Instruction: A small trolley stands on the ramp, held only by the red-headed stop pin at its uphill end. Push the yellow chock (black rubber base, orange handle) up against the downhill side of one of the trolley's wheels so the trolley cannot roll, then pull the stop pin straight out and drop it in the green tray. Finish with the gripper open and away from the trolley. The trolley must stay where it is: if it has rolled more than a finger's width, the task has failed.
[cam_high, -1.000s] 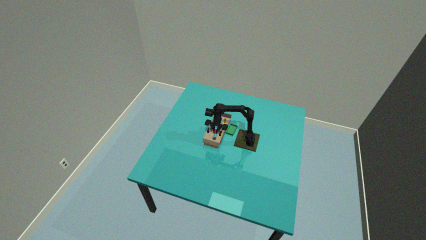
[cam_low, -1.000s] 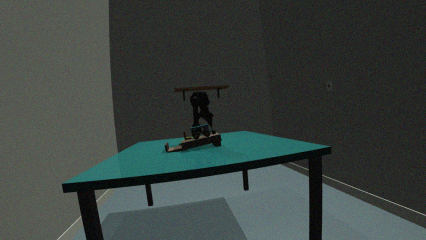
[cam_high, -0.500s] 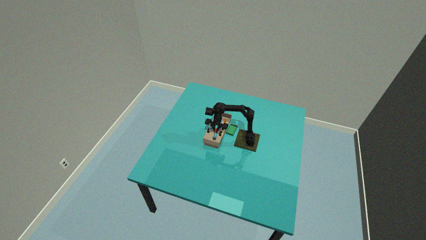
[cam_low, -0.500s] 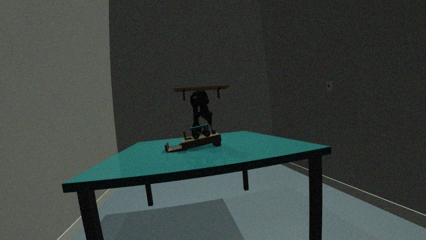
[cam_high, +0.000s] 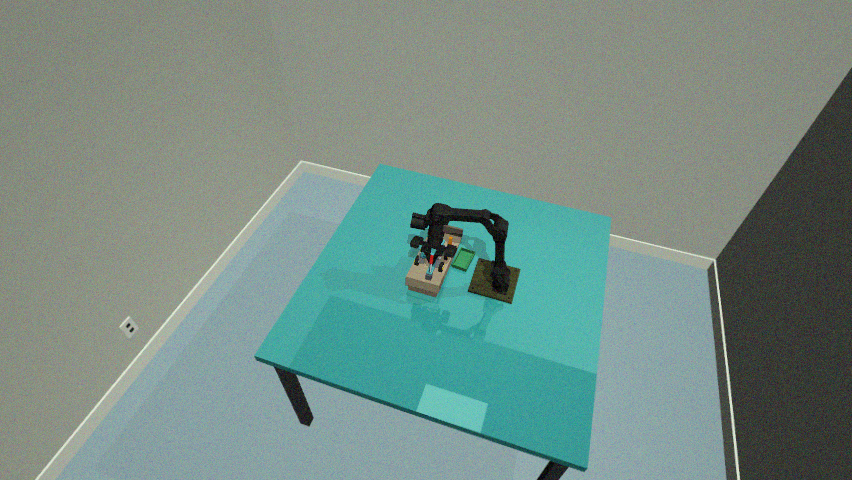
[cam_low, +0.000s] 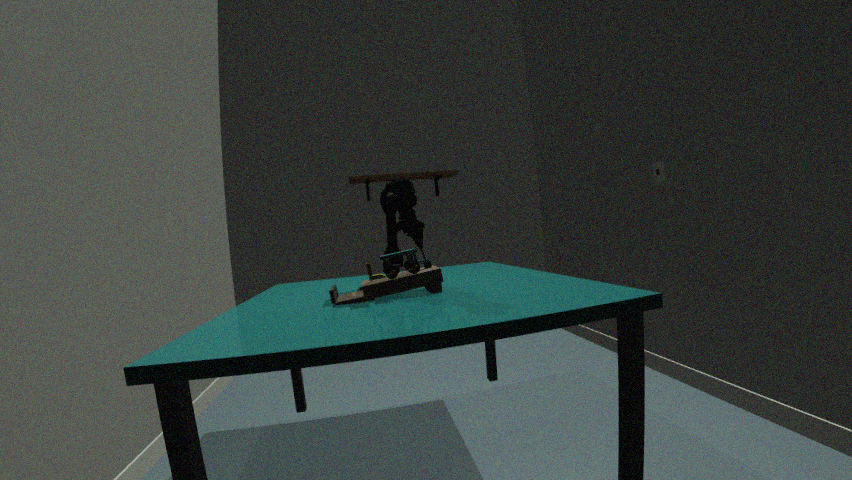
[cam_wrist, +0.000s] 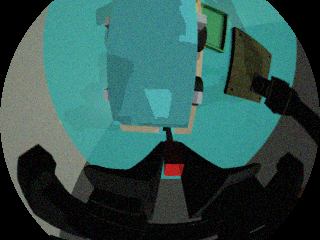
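My gripper tip is 90 mm past the green tray, 200 mm to the left of it and 170 mm above it. The rest, counted from my gripper tip: ramp: 30 mm ahead, 90 mm to the right, 110 mm below; red-headed stop pin: right at my gripper tip; blue trolley: 30 mm ahead, 90 mm to the right, 50 mm below.
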